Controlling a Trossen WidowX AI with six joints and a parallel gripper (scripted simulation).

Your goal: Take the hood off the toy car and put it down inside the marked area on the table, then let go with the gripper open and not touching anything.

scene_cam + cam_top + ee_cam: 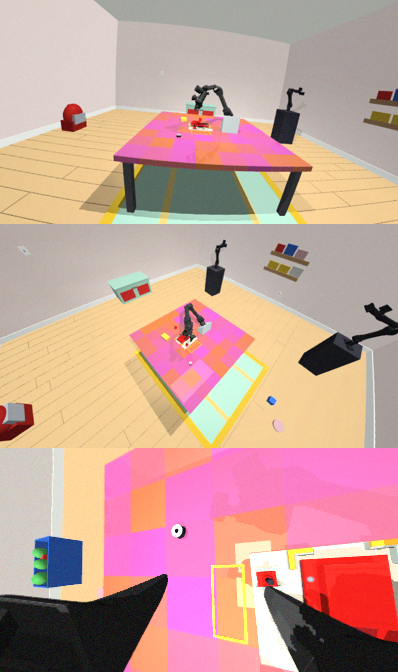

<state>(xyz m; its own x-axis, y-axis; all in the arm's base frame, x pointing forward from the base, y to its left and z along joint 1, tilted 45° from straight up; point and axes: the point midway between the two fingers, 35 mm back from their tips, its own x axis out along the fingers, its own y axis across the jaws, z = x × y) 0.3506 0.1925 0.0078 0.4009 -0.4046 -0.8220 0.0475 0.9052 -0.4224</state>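
The red hood is 18 cm to the right of my gripper tip, 17 cm below it and 2 cm behind it. From my gripper tip the other things lie so: black-and-white wheel 20 cm below, 17 cm to the left, 11 cm ahead; yellow block 36 cm to the right, 19 cm below, 14 cm ahead.
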